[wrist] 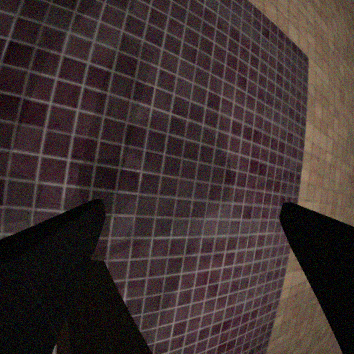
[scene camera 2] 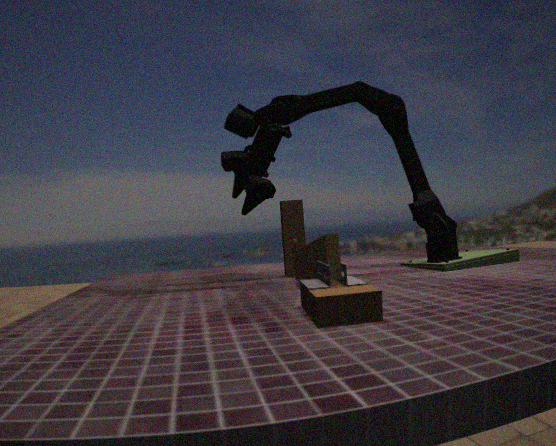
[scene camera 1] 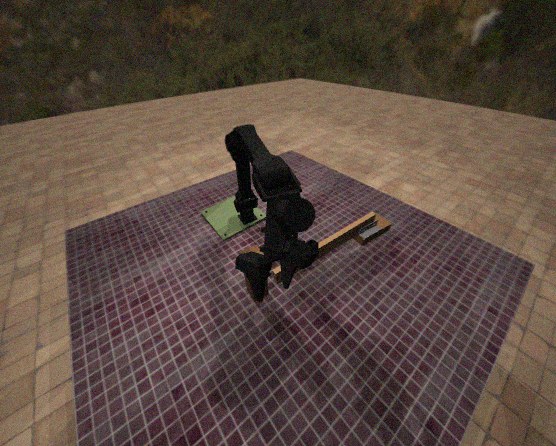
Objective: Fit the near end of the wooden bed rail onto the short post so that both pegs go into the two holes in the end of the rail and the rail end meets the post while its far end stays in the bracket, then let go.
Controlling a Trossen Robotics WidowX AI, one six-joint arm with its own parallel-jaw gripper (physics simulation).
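Places are measured from the arm's base along level axes (x back, y left, z down), in centimetres.
Where they show: gripper, fingertip midpoint: (wrist: 194, 209) (scene camera 2: 238, 206) (scene camera 1: 273, 294); arm's base, origin of the base link: (scene camera 2: 444, 260) (scene camera 1: 247, 217).
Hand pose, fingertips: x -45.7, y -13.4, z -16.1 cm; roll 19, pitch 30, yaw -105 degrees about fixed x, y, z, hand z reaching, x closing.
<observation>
Things, the pixels of their centre, and the offset from my fingertips. "*": a spot on its surface instead. Level surfaces: height alone.
- wooden bed rail, body centre: (scene camera 2: 311, 262) (scene camera 1: 328, 245) dx +12.7, dy +29.3, dz +12.5 cm
- bracket, surface spot: (scene camera 2: 345, 306) * dx +12.2, dy +59.6, dz +15.5 cm
- short post, surface spot: (scene camera 2: 293, 235) * dx +12.4, dy +3.5, dz +7.9 cm
- purple tiled mat, its level: dz +17.7 cm
The wooden bed rail (scene camera 1: 340, 238) (scene camera 2: 328, 251) slants down from its far end, which sits between the metal plates of the bracket (scene camera 1: 376, 234) (scene camera 2: 345, 306). Its near end lies low beside the short post (scene camera 1: 253, 248) (scene camera 2: 293, 235), apart from it. The post stands upright, partly hidden behind a finger in scene camera 1; a dark brown shape beside the left finger in the wrist view is probably its side. The pegs and holes cannot be made out. My gripper (scene camera 1: 272, 293) (scene camera 2: 239, 205) (wrist: 194, 209) is open and empty, above the level of the post's top and off to one side.
The arm's base stands on a green plate (scene camera 1: 219, 220) (scene camera 2: 482, 257) behind the post and rail. The arm arches high over from there. The post, rail and bracket stand on a purple tiled mat (scene camera 1: 200, 360) (scene camera 2: 200, 370) (wrist: 165, 130), with tan paving around it.
</observation>
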